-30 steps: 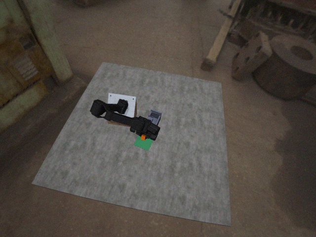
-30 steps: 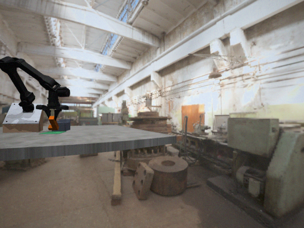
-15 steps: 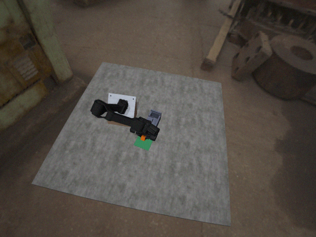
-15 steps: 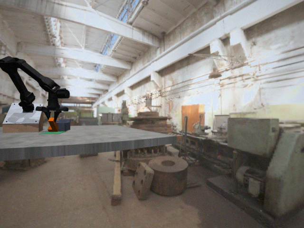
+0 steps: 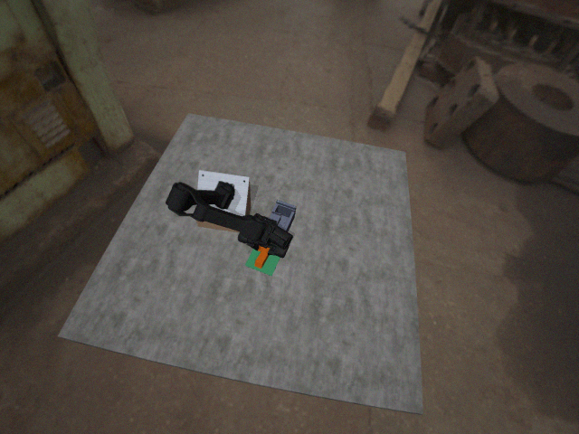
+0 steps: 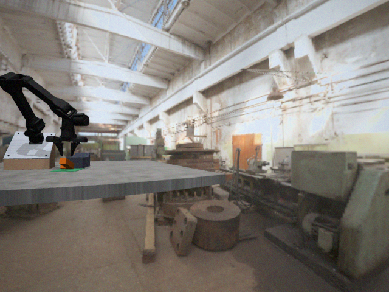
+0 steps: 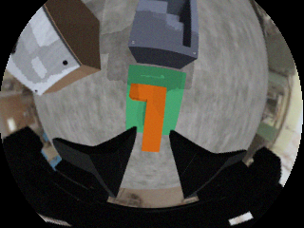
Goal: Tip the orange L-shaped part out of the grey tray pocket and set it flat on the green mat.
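Right now the orange L-shaped part is 4 cm below my gripper tip, 3 cm to the left of it and 1 cm behind it. Also, from my gripper tip: tray (17 cm to the left, 9 cm below, 5 cm ahead); then green mat (9 cm below, 2 cm to the left, 1 cm ahead).
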